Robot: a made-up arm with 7 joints. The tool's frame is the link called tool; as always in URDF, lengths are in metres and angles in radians. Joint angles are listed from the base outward.
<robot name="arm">
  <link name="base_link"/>
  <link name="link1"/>
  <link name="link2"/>
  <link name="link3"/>
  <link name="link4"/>
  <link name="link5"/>
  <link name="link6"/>
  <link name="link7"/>
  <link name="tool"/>
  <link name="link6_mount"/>
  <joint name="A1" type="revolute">
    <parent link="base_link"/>
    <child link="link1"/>
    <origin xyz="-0.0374 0.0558 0.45" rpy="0 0 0"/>
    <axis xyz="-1 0 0"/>
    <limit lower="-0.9" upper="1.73"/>
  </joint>
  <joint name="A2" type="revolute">
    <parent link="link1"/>
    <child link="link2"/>
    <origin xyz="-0.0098 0.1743 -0.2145" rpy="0 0 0"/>
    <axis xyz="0 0 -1"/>
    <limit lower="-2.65" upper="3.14"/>
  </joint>
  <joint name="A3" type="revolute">
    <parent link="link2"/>
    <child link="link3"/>
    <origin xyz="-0.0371 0.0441 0.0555" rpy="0 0 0"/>
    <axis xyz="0 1 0"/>
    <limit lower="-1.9" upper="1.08"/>
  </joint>
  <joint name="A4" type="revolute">
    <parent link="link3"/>
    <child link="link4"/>
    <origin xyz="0.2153 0.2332 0.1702" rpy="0 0 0"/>
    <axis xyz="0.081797 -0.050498 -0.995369"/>
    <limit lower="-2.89" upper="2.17"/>
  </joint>
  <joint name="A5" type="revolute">
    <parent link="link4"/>
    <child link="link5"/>
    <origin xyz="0.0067 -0.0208 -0.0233" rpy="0 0 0"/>
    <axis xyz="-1 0 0"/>
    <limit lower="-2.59" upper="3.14"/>
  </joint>
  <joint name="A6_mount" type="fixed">
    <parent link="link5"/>
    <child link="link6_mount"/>
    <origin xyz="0.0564 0.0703 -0.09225" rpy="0 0 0"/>
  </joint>
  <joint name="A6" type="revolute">
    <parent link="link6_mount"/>
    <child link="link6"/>
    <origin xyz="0.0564 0.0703 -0.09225" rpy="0 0 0"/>
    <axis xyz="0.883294 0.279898 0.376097"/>
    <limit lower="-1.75" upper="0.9"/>
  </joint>
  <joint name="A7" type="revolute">
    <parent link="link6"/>
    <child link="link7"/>
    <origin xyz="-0.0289 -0.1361 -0.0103" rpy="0 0 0"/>
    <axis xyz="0 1 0"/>
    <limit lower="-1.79" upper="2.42"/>
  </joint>
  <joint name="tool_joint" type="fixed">
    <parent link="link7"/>
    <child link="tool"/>
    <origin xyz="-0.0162 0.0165 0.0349" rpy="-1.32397 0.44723 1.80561"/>
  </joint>
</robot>
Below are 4 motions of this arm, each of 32 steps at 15 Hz.
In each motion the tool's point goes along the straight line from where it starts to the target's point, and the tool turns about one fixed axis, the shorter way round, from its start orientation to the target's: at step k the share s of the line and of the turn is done. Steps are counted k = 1, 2, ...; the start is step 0. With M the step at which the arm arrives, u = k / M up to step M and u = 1 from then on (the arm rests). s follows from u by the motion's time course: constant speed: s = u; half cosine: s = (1 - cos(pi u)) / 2; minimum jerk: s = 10 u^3 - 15 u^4 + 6 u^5.
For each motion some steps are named. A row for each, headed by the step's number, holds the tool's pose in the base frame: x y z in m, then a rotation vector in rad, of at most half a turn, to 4 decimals.
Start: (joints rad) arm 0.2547 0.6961 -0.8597 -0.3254 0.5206 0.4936 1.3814
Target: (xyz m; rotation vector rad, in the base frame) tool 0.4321 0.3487 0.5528 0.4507 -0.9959 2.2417
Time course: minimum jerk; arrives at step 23
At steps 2, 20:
2: 0.2902 0.2451 0.4922 -0.8929 0.3190 1.7210
20: 0.4295 0.3468 0.5517 0.4227 -0.9714 2.2418

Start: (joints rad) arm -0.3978 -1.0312 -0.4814 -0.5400 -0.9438 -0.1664 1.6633
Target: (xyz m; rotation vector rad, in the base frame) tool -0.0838 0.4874 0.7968 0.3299 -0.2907 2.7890
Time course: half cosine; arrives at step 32
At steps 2, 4, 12, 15, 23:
2: -0.3415 0.5456 0.6689 -0.5851 0.7223 -2.2527
4: -0.3341 0.5439 0.6726 -0.5830 0.7164 -2.2865
12: -0.2637 0.5280 0.7075 -0.5550 0.6489 -2.6080
15: -0.2266 0.5197 0.7259 -0.5342 0.6041 -2.7765
23: -0.1314 0.4981 0.7732 0.4214 -0.4180 2.9536

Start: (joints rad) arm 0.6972 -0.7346 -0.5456 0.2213 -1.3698 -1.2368 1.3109
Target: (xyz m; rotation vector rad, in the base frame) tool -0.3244 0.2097 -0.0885 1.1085 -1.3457 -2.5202
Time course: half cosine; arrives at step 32
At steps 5, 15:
5: -0.2222 0.5357 0.2620 -0.3438 -0.1630 2.2431
15: -0.2648 0.3999 0.1160 -0.6766 0.4289 2.5266

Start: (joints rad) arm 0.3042 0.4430 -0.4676 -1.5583 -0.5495 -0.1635 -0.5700
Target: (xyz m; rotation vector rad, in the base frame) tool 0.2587 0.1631 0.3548 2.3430 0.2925 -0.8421
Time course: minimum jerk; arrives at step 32
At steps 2, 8, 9, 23, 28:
2: 0.1536 0.4321 0.2442 1.1203 1.7169 -2.0403
8: 0.1643 0.4048 0.2554 1.3074 1.5931 -1.9547
9: 0.1680 0.3952 0.2594 1.3700 1.5478 -1.9221
23: 0.2440 0.2006 0.3394 2.2574 0.5075 -1.0457
28: 0.2570 0.1674 0.3530 2.3346 0.3174 -0.8660

